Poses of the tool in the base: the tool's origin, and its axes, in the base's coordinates. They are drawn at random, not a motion.
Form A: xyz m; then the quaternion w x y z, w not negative.
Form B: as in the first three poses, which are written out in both.
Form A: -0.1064 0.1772 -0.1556 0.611 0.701 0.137 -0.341
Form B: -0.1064 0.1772 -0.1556 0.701 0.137 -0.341 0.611
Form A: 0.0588 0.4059 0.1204 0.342 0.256 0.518 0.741
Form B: 0.0588 0.4059 0.1204 0.256 0.518 0.741 0.342
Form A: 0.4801 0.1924 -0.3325 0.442 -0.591 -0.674 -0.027
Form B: 0.4801 0.1924 -0.3325 -0.591 -0.674 -0.027 0.442
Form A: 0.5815 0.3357 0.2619 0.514 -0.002 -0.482 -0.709
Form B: 0.5815 0.3357 0.2619 -0.002 -0.482 -0.709 0.514
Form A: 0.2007 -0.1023 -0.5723 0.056 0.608 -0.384 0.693
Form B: 0.2007 -0.1023 -0.5723 0.608 -0.384 0.693 0.056
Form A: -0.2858 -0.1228 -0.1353 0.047 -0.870 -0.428 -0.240
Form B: -0.2858 -0.1228 -0.1353 -0.870 -0.428 -0.240 0.047
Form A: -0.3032 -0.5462 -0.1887 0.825 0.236 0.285 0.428
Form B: -0.3032 -0.5462 -0.1887 0.236 0.285 0.428 0.825
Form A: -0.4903 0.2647 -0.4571 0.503 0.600 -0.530 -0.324
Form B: -0.4903 0.2647 -0.4571 0.600 -0.530 -0.324 0.503
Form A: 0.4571 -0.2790 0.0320 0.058 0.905 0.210 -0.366
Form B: 0.4571 -0.2790 0.0320 0.905 0.210 -0.366 0.058
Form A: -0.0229 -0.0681 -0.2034 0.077 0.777 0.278 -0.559
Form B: -0.0229 -0.0681 -0.2034 0.777 0.278 -0.559 0.077
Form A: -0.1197 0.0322 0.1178 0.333 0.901 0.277 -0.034
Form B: -0.1197 0.0322 0.1178 0.901 0.277 -0.034 0.333
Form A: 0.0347 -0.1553 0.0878 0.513 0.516 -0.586 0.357
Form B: 0.0347 -0.1553 0.0878 0.516 -0.586 0.357 0.513
